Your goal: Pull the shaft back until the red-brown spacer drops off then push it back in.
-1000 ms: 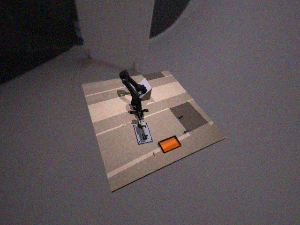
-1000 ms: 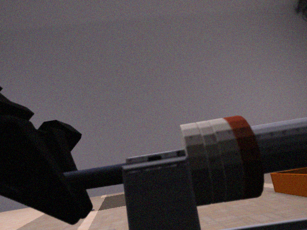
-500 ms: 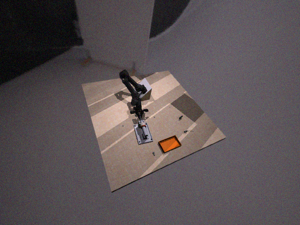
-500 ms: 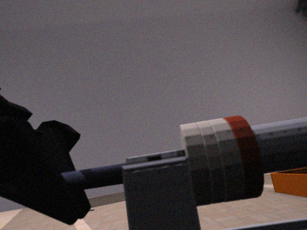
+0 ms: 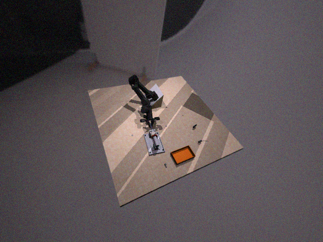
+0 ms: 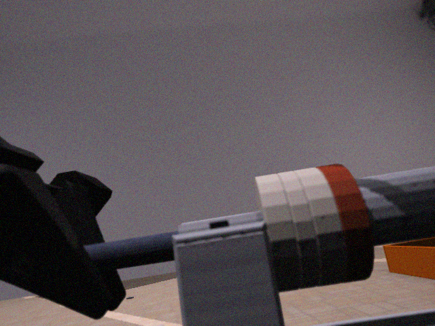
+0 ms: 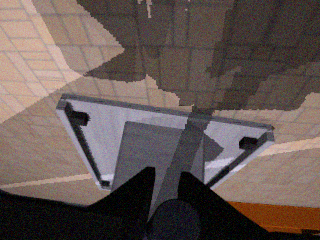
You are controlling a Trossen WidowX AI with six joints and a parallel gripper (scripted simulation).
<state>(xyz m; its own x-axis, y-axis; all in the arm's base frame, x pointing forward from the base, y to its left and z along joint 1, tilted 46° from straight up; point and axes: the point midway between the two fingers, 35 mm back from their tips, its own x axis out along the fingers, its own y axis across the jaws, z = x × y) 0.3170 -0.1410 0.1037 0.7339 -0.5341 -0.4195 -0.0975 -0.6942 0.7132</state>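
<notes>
Right now the blue-grey shaft is 5 cm ahead of my gripper tip and 2 cm above it. From my gripper tip the other things lie so: orange tray (35 cm ahead, 19 cm to the left, 5 cm below); red-brown spacer (11 cm ahead, 1 cm to the right, 2 cm above).
</notes>
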